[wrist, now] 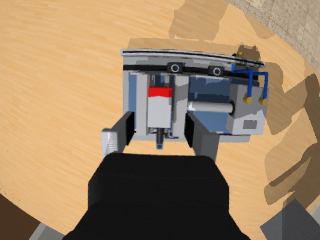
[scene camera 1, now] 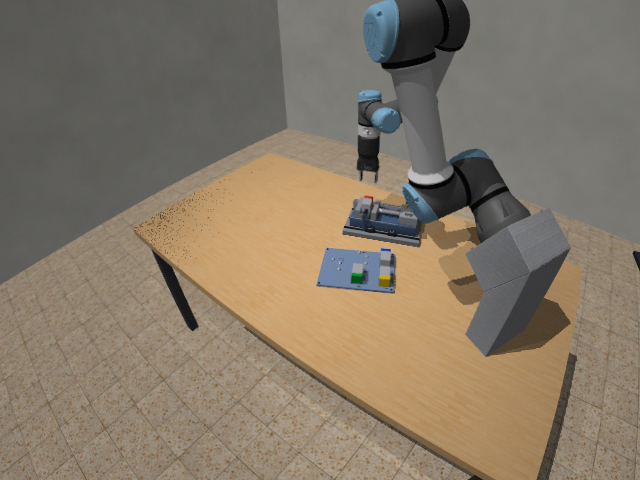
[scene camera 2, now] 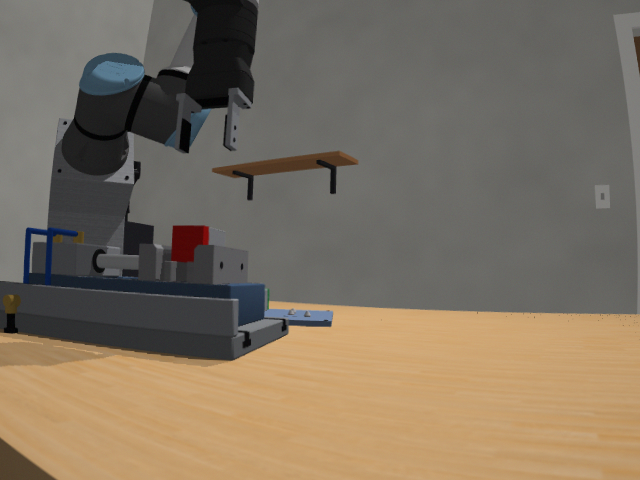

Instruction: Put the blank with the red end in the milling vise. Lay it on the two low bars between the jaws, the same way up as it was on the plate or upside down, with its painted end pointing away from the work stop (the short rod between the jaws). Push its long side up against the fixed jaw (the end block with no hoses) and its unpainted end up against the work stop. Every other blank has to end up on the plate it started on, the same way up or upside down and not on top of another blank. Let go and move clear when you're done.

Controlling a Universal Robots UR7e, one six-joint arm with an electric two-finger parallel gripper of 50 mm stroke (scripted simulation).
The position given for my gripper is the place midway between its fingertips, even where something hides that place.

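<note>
Scene camera 2 gives me a sight of my gripper [scene camera 2: 205,149]. In the wrist view I find my gripper again [wrist: 159,123], and there I can see a fixed jaw [wrist: 143,81] as well.
</note>
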